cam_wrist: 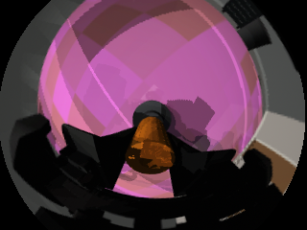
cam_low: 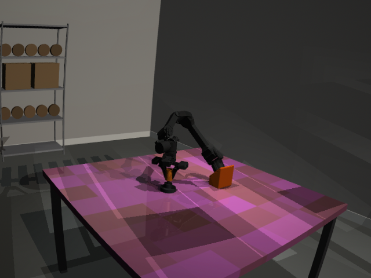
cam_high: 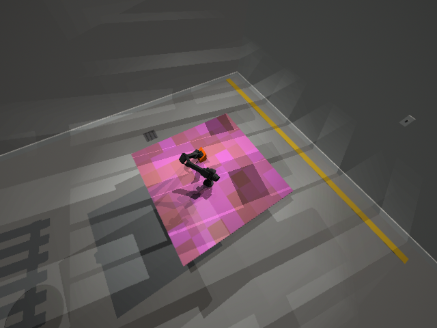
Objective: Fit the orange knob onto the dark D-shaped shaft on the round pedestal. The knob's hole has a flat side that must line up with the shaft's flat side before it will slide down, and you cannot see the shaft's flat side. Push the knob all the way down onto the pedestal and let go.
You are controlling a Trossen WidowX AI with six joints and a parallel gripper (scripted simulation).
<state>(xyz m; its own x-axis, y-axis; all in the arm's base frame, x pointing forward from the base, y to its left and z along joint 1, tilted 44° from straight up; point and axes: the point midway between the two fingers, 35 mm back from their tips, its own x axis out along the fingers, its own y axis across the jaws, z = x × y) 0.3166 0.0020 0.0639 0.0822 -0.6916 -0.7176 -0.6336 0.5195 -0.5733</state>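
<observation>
My gripper tip is now 2 cm below the orange knob. Also, from my gripper tip: dark round pedestal (4 cm below).
</observation>
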